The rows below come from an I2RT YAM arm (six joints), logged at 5 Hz.
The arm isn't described. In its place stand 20 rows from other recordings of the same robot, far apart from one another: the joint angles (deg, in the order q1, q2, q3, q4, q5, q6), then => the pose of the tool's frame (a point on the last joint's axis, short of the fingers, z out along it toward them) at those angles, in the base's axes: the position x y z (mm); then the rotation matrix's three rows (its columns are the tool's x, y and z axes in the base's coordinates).
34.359, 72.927, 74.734, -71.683, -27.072, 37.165 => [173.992 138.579 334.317], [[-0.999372 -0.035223 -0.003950], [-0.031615 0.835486 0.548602], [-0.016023 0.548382 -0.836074]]
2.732, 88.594, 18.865, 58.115, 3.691, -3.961 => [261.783 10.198 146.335], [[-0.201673 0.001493 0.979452], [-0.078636 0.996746 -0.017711], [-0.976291 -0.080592 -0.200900]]
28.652, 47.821, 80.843, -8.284, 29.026, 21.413 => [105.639 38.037 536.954], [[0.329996 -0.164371 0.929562], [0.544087 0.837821 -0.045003], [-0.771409 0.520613 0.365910]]
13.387, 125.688, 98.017, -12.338, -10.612, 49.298 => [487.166 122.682 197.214], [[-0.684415 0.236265 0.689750], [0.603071 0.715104 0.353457], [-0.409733 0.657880 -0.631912]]
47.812, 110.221, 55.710, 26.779, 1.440, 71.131 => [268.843 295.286 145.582], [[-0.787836 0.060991 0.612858], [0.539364 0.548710 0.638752], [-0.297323 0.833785 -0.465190]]
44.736, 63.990, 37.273, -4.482, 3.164, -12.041 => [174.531 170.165 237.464], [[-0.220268 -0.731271 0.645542], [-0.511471 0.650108 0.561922], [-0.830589 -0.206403 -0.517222]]
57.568, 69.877, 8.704, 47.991, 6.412, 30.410 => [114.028 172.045 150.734], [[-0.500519 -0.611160 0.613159], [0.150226 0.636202 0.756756], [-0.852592 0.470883 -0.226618]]
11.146, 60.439, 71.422, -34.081, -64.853, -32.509 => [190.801 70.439 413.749], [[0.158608 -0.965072 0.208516], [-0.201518 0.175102 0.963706], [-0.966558 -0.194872 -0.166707]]
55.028, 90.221, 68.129, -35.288, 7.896, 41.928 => [192.866 267.196 248.924], [[-0.873158 -0.249704 0.418619], [-0.093572 0.928713 0.358799], [-0.478371 0.274117 -0.834279]]
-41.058, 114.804, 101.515, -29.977, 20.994, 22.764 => [339.290 -312.459 281.726], [[-0.163160 0.946825 0.277311], [0.621207 0.316956 -0.716687], [-0.766473 0.055333 -0.639889]]
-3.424, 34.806, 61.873, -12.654, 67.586, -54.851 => [76.806 -37.564 450.901], [[-0.606367 0.730811 0.313424], [-0.276048 0.176181 -0.944859], [-0.745733 -0.659451 0.094908]]
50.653, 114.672, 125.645, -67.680, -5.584, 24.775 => [263.206 326.502 367.469], [[-0.817898 -0.507478 0.271125], [-0.339786 0.806303 0.484170], [-0.464314 0.303877 -0.831908]]
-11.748, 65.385, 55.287, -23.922, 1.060, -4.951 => [247.173 -52.076 308.310], [[-0.564583 0.170495 0.807575], [0.029278 0.981954 -0.186842], [-0.824857 -0.081844 -0.559387]]
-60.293, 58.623, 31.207, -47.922, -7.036, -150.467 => [80.763 -132.752 173.575], [[-0.000206 -0.972981 0.230885], [-0.986821 -0.037163 -0.157491], [0.161816 -0.227874 -0.960150]]
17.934, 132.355, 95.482, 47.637, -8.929, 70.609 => [509.305 170.643 229.969], [[-0.364781 -0.316770 0.875552], [0.861372 0.242218 0.446506], [-0.353515 0.917053 0.184501]]
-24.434, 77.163, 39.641, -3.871, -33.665, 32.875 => [253.931 -93.694 200.748], [[-0.524234 0.297930 0.797757], [0.734396 0.632409 0.246418], [-0.431094 0.715050 -0.550329]]
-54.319, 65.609, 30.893, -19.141, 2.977, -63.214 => [121.655 -172.590 175.261], [[-0.952357 -0.046859 0.301365], [-0.202159 0.836855 -0.508729], [-0.228360 -0.545415 -0.806458]]
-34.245, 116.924, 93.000, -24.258, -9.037, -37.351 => [383.901 -254.575 223.026], [[-0.774378 -0.000803 0.632723], [-0.197665 0.950256 -0.240712], [-0.601056 -0.311469 -0.736016]]
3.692, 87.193, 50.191, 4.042, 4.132, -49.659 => [330.203 18.737 218.073], [[-0.348486 -0.416340 0.839773], [-0.784292 0.620130 -0.018016], [-0.513268 -0.664905 -0.542639]]
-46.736, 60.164, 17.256, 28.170, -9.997, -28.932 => [151.458 -151.909 191.910], [[-0.443866 0.442593 0.779162], [-0.223533 0.787334 -0.574576], [-0.867765 -0.429204 -0.250537]]
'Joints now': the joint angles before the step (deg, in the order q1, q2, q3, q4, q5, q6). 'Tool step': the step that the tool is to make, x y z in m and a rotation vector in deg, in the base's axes. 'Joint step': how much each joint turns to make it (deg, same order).
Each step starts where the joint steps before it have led.
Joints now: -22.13 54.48 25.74 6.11 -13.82 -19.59
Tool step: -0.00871 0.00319 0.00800 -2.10 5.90 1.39
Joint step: 0.00 -2.74 3.16 -11.63 0.54 -4.48
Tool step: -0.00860 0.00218 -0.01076 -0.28 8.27 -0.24
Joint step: 0.00 -0.34 0.44 -8.93 2.01 -2.78
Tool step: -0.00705 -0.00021 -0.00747 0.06 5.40 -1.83
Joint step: -0.44 -0.18 0.00 -5.32 2.34 -0.68
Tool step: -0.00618 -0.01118 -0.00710 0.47 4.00 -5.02
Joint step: -3.58 1.20 0.02 -2.64 1.89 0.11
